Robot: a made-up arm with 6 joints.
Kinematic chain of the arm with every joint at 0, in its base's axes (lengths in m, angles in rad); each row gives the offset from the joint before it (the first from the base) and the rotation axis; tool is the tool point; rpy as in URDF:
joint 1: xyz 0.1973 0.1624 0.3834 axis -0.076 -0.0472 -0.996
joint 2: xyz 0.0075 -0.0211 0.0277 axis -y
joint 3: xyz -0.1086 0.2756 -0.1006 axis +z
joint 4: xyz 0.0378 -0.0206 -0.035 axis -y
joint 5: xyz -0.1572 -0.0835 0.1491 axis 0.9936 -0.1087 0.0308
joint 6: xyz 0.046 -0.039 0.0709 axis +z
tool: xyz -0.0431 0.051 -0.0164 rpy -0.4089 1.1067 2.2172
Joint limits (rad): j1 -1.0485..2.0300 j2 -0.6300..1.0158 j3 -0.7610..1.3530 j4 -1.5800..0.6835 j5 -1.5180..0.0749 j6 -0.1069..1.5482
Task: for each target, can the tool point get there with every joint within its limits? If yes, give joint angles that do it. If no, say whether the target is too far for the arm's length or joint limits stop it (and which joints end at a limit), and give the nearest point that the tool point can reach.
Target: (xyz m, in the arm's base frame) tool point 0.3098 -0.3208 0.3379
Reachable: no: joint limits stop it (at a limit: joint 1, joint 4, joint 6) | nearest point 0.3699 -0.1481 0.3731 | short by 0.186 m
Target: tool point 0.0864 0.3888 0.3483
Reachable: yes | joints 0.5806 0.8113 -0.1330 -0.2738 -0.4747 1.2253
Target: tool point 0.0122 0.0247 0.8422
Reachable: no: joint limits stop it (at a limit: joint 1, joint 2, joint 6) | nearest point -0.0249 0.0900 0.6801 | short by 0.179 m
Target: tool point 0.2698 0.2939 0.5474
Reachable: yes | joints 0.4511 -0.2437 -0.2056 -0.8844 -0.8929 0.9962
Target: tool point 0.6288 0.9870 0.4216
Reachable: no: too far | nearest point 0.4372 0.6198 0.4160 | short by 0.414 m
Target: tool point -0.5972 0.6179 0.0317
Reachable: no: too far | nearest point -0.1964 0.3892 0.2208 | short by 0.499 m
